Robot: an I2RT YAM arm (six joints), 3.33 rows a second.
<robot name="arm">
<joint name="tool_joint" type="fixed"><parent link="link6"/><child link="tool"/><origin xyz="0 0 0" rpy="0 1.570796 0"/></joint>
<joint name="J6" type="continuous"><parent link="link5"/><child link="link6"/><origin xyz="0.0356 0 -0.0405" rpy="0 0 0"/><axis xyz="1 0 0"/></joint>
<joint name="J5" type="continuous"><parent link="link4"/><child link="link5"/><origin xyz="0.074 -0.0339 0.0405" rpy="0 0 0"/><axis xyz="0 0 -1"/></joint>
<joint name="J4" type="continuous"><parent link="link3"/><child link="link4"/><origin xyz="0.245 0.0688 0.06" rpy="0 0 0"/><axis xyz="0 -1 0"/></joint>
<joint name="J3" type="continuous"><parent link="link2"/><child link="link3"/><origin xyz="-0.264 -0.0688 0" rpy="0 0 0"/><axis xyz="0 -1 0"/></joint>
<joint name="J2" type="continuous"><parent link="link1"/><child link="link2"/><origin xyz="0.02 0.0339 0.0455" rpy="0 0 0"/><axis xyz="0 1 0"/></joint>
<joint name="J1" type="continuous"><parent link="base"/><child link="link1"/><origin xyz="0 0 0.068" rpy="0 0 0"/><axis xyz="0 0 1"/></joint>
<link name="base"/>
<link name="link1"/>
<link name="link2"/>
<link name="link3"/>
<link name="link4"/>
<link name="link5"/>
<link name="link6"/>
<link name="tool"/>
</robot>
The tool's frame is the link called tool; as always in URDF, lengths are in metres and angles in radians. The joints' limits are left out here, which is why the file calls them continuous.
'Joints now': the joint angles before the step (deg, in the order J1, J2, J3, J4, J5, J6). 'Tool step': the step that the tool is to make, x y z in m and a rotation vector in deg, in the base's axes. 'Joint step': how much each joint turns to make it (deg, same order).
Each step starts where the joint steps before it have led.
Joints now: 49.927, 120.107, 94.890, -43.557, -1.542, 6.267
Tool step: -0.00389, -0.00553, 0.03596, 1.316, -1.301, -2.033
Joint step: -0.003, -3.463, 2.746, -4.329, 0.903, 1.824
